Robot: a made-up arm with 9 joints. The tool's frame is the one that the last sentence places.
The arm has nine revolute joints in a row. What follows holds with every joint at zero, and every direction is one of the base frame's.
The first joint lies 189 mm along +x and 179 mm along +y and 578 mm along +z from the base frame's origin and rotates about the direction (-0.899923, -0.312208, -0.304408).
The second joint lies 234 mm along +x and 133 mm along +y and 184 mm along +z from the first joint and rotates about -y.
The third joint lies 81 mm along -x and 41 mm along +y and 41 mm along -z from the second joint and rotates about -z.
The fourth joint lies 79 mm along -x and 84 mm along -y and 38 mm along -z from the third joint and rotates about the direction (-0.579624, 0.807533, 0.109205).
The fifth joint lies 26 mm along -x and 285 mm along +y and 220 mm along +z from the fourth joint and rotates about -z.
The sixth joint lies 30 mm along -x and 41 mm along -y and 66 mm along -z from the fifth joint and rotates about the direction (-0.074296, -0.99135, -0.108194).
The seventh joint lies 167 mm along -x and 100 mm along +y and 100 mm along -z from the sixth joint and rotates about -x.
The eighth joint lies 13 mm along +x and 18 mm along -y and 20 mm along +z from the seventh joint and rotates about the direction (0.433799, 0.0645, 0.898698).
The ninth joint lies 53 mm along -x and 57 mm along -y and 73 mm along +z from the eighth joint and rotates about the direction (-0.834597, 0.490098, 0.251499).
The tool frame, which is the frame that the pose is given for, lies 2 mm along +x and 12 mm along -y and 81 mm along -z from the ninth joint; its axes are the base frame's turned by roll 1.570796, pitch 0 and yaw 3.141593 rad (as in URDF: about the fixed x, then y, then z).
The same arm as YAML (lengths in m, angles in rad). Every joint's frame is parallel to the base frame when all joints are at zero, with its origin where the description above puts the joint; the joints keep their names.
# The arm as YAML. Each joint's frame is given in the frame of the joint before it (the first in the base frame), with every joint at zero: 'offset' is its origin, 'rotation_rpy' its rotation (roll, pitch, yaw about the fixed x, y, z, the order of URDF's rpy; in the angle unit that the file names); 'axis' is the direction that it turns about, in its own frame. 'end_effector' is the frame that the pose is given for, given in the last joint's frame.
length_unit: m
angle_unit: rad
chain:
  - id: joint 1
    offset: [0.189, 0.179, 0.578]
    rotation_rpy: [0.0, 0.0, 0.0]
    axis: [-0.899923, -0.312208, -0.304408]
  - id: joint 2
    offset: [0.234, 0.133, 0.184]
    rotation_rpy: [0.0, 0.0, 0.0]
    axis: [0.0, -1.0, 0.0]
  - id: joint 3
    offset: [-0.081, 0.041, -0.041]
    rotation_rpy: [0.0, 0.0, 0.0]
    axis: [0.0, 0.0, -1.0]
  - id: joint 4
    offset: [-0.079, -0.084, -0.038]
    rotation_rpy: [0.0, 0.0, 0.0]
    axis: [-0.579624, 0.807533, 0.109205]
  - id: joint 5
    offset: [-0.026, 0.285, 0.22]
    rotation_rpy: [0.0, 0.0, 0.0]
    axis: [0.0, 0.0, -1.0]
  - id: joint 6
    offset: [-0.03, -0.041, -0.066]
    rotation_rpy: [0.0, 0.0, 0.0]
    axis: [-0.074304, -0.991348, -0.108205]
  - id: joint 7
    offset: [-0.167, 0.1, -0.1]
    rotation_rpy: [0.0, 0.0, 0.0]
    axis: [-1.0, 0.0, 0.0]
  - id: joint 8
    offset: [0.013, -0.018, 0.02]
    rotation_rpy: [0.0, 0.0, 0.0]
    axis: [0.433799, 0.0645, 0.898698]
  - id: joint 9
    offset: [-0.053, -0.057, 0.073]
    rotation_rpy: [0.0, 0.0, 0.0]
    axis: [-0.834597, 0.490098, 0.251499]
end_effector:
  offset: [0.002, -0.012, -0.081]
  rotation_rpy: [1.5708, 0.0, -3.1416]

